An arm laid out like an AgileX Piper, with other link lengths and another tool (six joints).
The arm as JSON. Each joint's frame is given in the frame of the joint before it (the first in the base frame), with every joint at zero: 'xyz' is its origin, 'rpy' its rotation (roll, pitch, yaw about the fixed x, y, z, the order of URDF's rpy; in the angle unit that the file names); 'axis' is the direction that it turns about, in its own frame. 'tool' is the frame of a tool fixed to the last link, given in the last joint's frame.
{
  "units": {
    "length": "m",
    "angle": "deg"
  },
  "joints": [
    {
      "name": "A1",
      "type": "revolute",
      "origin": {
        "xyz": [
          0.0,
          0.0,
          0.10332
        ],
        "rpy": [
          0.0,
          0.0,
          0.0
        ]
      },
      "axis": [
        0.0,
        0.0,
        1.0
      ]
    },
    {
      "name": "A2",
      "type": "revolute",
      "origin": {
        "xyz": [
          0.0,
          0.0,
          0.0
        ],
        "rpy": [
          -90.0,
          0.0,
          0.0
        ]
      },
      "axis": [
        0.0,
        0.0,
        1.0
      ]
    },
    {
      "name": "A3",
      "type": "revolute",
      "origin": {
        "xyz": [
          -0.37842,
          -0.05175,
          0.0
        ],
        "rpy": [
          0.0,
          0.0,
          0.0
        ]
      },
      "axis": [
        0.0,
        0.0,
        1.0
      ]
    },
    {
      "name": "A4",
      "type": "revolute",
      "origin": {
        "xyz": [
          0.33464,
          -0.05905,
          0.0
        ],
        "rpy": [
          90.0,
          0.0,
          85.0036
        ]
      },
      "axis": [
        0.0,
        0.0,
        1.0
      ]
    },
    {
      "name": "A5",
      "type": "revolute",
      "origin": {
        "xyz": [
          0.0,
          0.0,
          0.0
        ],
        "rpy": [
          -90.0,
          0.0,
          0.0
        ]
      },
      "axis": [
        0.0,
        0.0,
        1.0
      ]
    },
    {
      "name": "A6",
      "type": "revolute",
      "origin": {
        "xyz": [
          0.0,
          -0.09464,
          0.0
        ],
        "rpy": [
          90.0,
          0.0,
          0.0
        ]
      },
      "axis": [
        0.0,
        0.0,
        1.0
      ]
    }
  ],
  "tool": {
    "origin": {
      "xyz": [
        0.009,
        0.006,
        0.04
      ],
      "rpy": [
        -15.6,
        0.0,
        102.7
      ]
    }
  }
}
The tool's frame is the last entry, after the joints.
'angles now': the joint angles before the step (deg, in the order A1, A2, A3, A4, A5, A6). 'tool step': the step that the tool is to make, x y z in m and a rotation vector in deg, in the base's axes. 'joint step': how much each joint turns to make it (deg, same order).
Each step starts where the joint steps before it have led.
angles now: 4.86, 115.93, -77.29, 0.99, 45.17, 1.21
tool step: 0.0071, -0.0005, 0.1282, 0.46, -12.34, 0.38
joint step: 0.00, -9.44, -6.99, -0.65, 4.09, -0.05
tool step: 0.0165, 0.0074, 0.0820, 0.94, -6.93, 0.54
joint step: 0.55, -0.92, -11.48, 0.32, 5.41, 0.00
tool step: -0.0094, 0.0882, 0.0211, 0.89, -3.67, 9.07
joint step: 9.09, -0.01, -2.82, 0.25, -0.93, -0.02
